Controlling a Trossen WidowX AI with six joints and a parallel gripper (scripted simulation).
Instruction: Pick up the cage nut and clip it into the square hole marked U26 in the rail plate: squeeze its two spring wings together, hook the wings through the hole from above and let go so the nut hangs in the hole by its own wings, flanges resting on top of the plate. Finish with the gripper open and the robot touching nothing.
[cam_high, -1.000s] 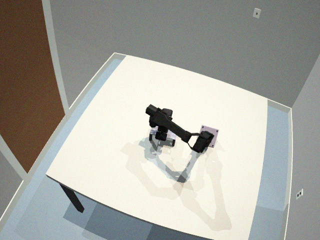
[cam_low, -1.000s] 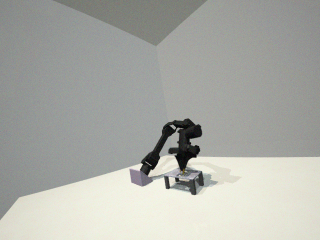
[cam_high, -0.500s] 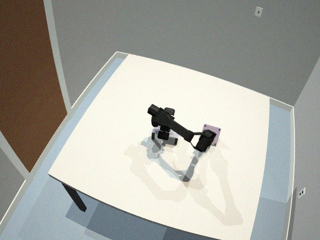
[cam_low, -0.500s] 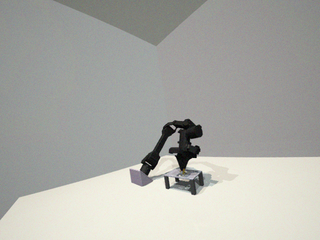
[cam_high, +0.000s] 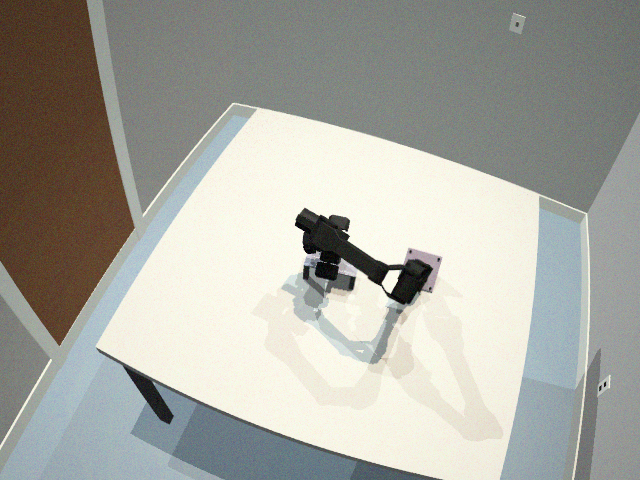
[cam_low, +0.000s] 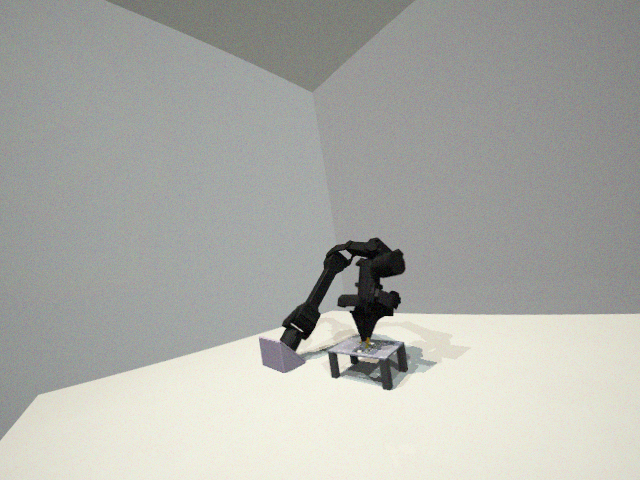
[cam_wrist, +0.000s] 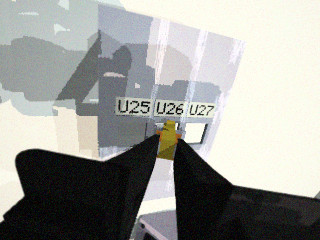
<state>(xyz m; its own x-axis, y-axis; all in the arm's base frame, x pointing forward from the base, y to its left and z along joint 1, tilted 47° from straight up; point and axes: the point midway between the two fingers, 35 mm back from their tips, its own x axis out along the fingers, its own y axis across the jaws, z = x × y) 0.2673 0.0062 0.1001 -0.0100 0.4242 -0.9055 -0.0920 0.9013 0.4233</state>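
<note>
Right now the yellow cage nut is 10 mm below my gripper tip.
</note>
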